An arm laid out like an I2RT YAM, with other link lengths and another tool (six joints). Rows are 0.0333 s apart.
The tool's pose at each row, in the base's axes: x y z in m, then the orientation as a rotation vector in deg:
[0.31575 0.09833 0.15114 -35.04 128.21 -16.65]
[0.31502 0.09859 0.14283 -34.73 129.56 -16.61]
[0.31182 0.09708 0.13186 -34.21 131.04 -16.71]
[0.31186 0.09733 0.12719 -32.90 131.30 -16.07]
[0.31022 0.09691 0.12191 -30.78 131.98 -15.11]
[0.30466 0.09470 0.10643 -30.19 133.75 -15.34]
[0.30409 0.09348 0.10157 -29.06 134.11 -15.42]
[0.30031 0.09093 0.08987 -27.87 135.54 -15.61]
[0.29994 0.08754 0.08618 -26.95 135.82 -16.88]
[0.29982 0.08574 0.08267 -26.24 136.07 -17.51]
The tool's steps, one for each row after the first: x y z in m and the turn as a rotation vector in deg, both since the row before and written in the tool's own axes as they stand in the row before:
[0.00556 0.00371 0.00500 -0.27 1.24 0.38]
[0.00950 0.00397 0.00519 -0.14 1.38 0.49]
[0.00269 0.00196 0.00329 -0.06 -0.03 1.16]
[0.00448 0.00207 0.00253 -0.12 0.25 1.87]
[0.01421 0.00497 0.00699 -0.07 1.70 0.51]
[0.00387 0.00070 0.00316 0.32 0.28 0.82]
[0.01073 0.00263 0.00597 0.17 1.34 0.90]
[0.00386 -0.00179 0.00267 1.08 0.50 0.33]
[0.00290 -0.00044 0.00264 0.58 0.35 0.35]

